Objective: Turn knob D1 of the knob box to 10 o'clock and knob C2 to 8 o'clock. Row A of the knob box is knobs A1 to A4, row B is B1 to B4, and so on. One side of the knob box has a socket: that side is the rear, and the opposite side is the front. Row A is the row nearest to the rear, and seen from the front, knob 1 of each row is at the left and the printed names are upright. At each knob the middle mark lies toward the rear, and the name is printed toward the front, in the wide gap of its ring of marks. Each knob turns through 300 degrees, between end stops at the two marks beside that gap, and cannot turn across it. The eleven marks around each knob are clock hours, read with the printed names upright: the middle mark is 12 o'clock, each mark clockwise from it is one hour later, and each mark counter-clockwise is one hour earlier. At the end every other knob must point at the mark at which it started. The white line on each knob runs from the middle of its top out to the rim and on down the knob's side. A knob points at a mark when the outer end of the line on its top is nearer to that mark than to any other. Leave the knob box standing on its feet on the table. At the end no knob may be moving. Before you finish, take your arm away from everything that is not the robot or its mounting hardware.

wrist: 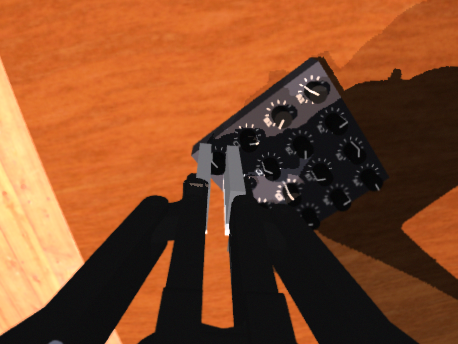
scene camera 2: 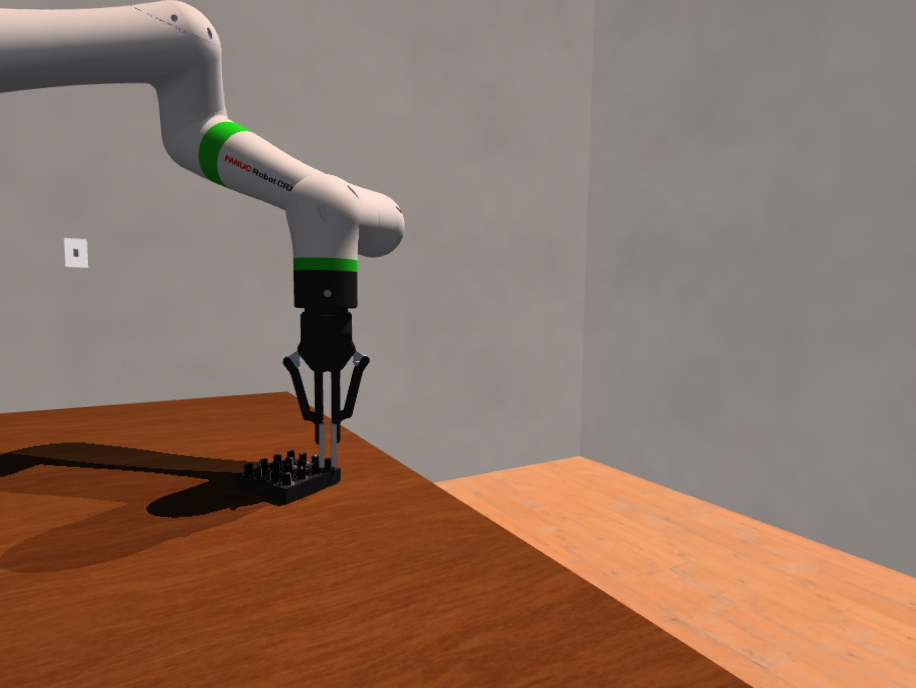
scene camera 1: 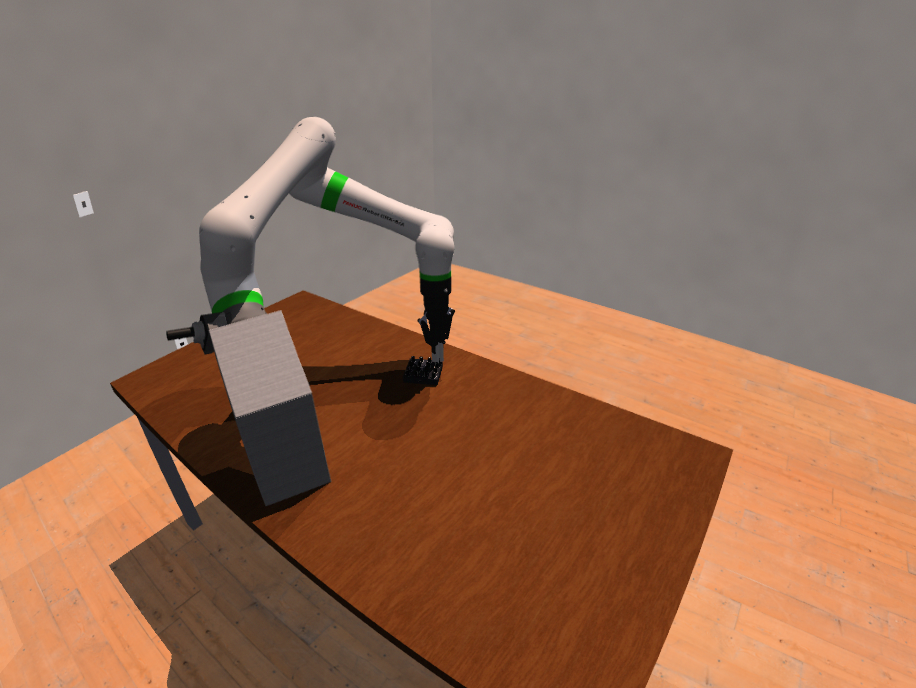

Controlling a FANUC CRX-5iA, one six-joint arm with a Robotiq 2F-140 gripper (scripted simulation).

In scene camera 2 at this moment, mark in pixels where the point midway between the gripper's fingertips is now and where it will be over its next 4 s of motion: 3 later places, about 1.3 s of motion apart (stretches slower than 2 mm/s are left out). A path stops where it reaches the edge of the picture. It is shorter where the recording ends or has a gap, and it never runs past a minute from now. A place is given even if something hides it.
My gripper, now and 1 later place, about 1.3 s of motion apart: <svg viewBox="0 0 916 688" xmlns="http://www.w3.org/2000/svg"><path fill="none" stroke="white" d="M327 464L327 424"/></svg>
